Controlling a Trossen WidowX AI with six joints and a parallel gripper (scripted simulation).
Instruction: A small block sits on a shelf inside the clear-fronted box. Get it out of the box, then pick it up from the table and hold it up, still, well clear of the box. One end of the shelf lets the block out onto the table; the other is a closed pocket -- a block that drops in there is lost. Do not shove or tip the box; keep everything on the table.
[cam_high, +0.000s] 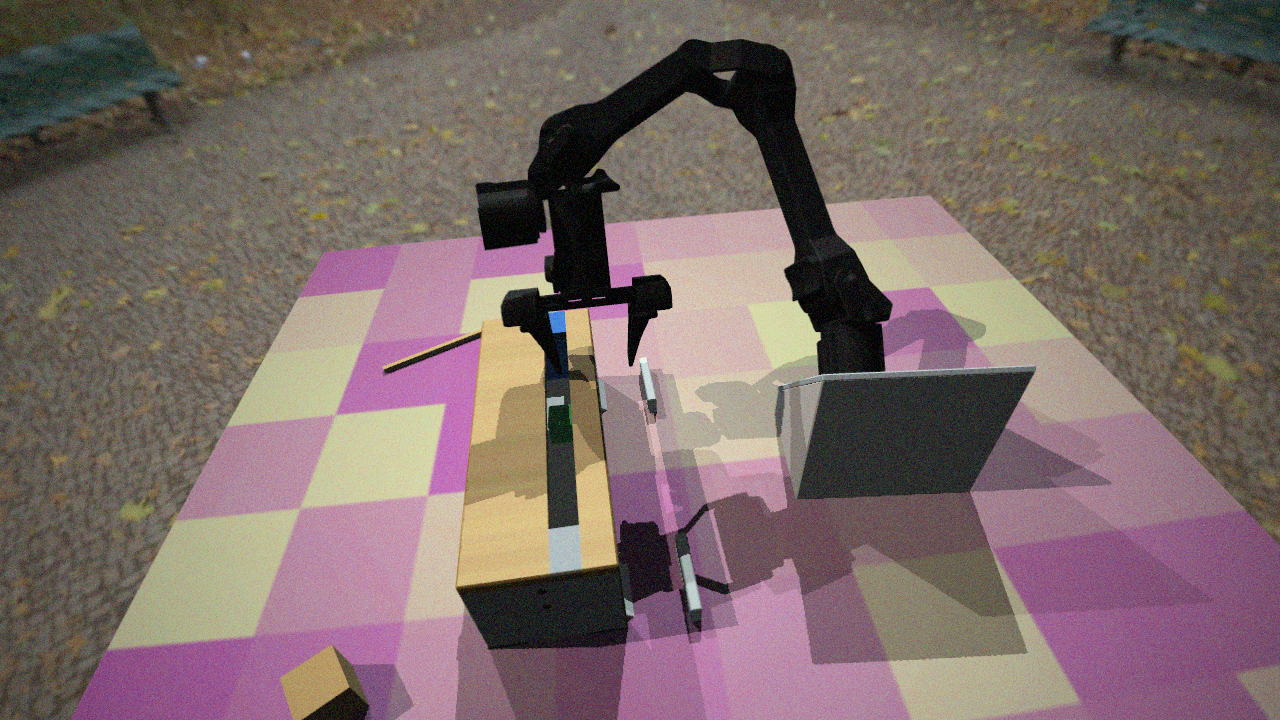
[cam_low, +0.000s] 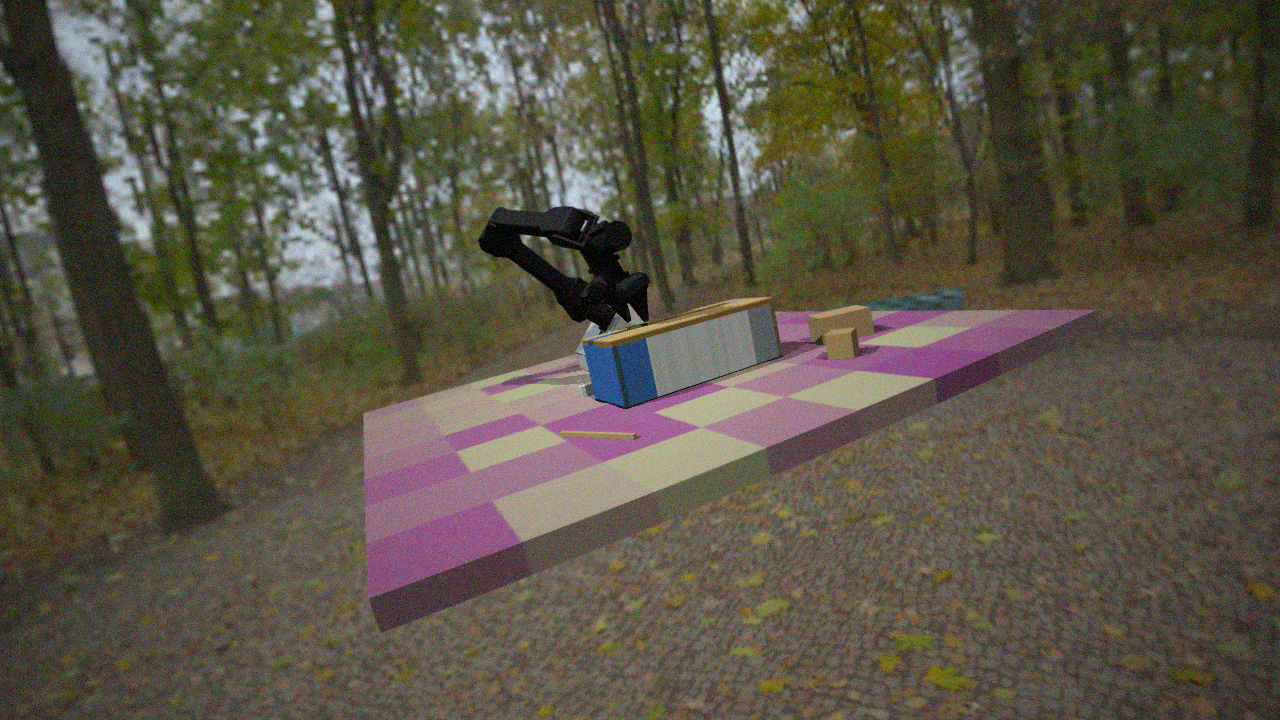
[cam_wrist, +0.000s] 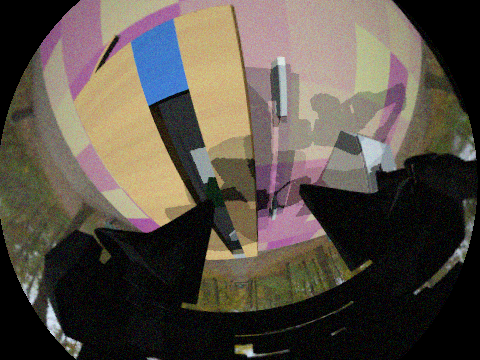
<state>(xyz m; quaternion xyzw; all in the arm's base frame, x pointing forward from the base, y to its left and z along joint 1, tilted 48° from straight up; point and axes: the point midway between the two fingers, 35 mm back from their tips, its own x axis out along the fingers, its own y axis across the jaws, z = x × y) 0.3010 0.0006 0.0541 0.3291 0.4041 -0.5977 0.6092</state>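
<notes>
My gripper tip is now 50 mm above the green block, 40 mm to the right of it and 40 mm short of it. The rest, counted from my gripper tip: long box 70 mm to the left, 70 mm below, 30 mm ahead; then tan cube 310 mm to the left, 260 mm ahead, 110 mm below; then thin wooden stick 280 mm ahead, 210 mm to the right, 130 mm below.
</notes>
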